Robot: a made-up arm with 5 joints.
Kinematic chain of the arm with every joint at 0, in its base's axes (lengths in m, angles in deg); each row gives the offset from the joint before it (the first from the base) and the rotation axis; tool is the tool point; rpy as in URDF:
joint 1: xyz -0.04 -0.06 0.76 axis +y
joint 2: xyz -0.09 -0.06 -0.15 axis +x
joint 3: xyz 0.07 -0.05 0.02 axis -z
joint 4: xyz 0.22 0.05 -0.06 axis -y
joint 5: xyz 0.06 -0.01 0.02 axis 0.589 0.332 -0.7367
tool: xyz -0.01 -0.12 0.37 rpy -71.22 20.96 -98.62
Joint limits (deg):
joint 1: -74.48..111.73
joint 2: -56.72..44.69
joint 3: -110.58..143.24
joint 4: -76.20..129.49
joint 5: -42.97..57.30
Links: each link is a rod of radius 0.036 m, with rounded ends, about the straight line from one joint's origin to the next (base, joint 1, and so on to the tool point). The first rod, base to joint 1, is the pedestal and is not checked.
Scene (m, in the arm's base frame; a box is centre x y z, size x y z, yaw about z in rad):
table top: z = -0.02
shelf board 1: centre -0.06 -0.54 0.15 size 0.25 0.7 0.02 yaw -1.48
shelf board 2: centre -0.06 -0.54 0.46 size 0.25 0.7 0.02 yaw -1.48
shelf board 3: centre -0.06 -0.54 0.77 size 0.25 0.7 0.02 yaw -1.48
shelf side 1: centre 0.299 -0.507 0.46 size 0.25 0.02 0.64 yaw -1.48
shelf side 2: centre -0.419 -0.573 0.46 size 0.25 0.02 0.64 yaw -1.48
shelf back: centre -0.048 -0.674 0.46 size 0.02 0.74 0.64 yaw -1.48
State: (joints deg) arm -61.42 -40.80 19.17 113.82 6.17
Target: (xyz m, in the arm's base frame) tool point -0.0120 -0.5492 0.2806
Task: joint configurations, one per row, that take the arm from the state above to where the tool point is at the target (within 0.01 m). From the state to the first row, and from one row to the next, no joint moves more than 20 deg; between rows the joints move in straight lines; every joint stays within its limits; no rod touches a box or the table.
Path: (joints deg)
1: -43.09 -27.60 0.18 97.21 4.99
2: -24.75 -14.40 -18.82 80.61 3.82
3: -6.42 -1.20 -37.81 64.00 2.64
4: 11.91 12.01 -56.80 47.40 1.46
5: 26.91 16.66 -49.09 30.38 6.45
6: 41.91 21.32 -41.37 13.35 11.43
7: 56.90 25.97 -33.66 -3.67 16.42
8: 71.90 30.63 -25.94 -20.69 21.40
9: 86.90 35.29 -18.23 -37.71 26.39
10: 72.17 38.42 -2.70 -40.29 25.58
11: 57.44 41.56 12.82 -42.86 24.78
12: 42.71 44.69 28.35 -45.44 23.98

